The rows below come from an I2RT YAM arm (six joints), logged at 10 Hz.
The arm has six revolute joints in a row. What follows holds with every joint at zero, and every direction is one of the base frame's. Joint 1 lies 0.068 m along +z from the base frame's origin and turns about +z. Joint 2 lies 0.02 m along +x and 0.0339 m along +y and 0.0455 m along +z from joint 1 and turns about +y. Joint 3 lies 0.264 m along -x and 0.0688 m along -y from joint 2 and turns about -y. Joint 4 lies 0.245 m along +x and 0.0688 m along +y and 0.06 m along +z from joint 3 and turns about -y. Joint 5 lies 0.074 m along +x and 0.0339 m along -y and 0.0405 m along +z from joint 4 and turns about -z. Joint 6 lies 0.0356 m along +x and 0.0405 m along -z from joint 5 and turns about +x. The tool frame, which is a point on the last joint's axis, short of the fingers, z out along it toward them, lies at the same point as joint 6; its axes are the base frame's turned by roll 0, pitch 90 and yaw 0 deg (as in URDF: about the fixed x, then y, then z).
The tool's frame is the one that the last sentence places.
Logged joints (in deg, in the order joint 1, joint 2, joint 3, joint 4, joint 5, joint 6), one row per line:
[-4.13 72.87 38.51 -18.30 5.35 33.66]
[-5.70 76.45 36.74 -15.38 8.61 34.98]
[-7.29 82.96 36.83 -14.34 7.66 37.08]
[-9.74 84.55 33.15 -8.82 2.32 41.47]
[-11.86 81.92 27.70 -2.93 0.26 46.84]
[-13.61 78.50 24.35 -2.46 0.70 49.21]
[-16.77 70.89 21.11 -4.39 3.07 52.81]
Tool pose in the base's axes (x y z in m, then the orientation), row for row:
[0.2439 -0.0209 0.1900 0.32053 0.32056 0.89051 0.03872]
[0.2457 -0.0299 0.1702 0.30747 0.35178 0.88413 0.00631]
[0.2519 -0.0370 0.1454 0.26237 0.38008 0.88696 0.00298]
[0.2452 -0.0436 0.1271 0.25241 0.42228 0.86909 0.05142]
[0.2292 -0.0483 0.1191 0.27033 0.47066 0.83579 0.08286]
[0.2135 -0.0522 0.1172 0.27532 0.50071 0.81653 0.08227]
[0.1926 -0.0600 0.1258 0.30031 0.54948 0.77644 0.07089]
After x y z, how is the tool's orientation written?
As a quaternion, w x y z.
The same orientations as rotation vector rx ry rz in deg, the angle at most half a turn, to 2 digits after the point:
[48.26 134.07 5.83]
[53.30 133.97 0.96]
[58.92 137.49 0.46]
[65.79 135.41 8.01]
[72.66 129.03 12.79]
[77.10 125.74 12.67]
[83.56 118.07 10.78]

